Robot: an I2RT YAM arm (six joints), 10 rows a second.
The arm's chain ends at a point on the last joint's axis. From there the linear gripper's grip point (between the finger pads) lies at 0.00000 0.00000 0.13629 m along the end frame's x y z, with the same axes.
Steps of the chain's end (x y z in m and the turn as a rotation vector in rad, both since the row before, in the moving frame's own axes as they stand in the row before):
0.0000, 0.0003, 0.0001, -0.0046, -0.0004, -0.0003
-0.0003, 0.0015, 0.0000, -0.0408, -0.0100, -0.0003
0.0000, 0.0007, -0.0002, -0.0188, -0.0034, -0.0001
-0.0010, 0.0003, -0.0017, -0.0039, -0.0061, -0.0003
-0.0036, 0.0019, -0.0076, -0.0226, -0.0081, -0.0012
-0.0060, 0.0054, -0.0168, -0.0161, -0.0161, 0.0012
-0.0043, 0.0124, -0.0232, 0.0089, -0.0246, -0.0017
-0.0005, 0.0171, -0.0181, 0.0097, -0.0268, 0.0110
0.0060, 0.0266, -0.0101, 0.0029, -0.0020, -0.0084
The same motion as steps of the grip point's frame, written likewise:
-0.0001, 0.0009, 0.0001, -0.0046, -0.0004, -0.0003
-0.0017, 0.0071, -0.0001, -0.0408, -0.0100, -0.0003
-0.0005, 0.0033, -0.0002, -0.0188, -0.0034, -0.0001
-0.0018, 0.0008, -0.0017, -0.0039, -0.0061, -0.0003
-0.0047, 0.0050, -0.0076, -0.0226, -0.0081, -0.0012
-0.0082, 0.0076, -0.0168, -0.0161, -0.0161, 0.0012
-0.0077, 0.0112, -0.0232, 0.0089, -0.0246, -0.0017
-0.0041, 0.0158, -0.0182, 0.0097, -0.0268, 0.0110
0.0057, 0.0262, -0.0101, 0.0029, -0.0020, -0.0084

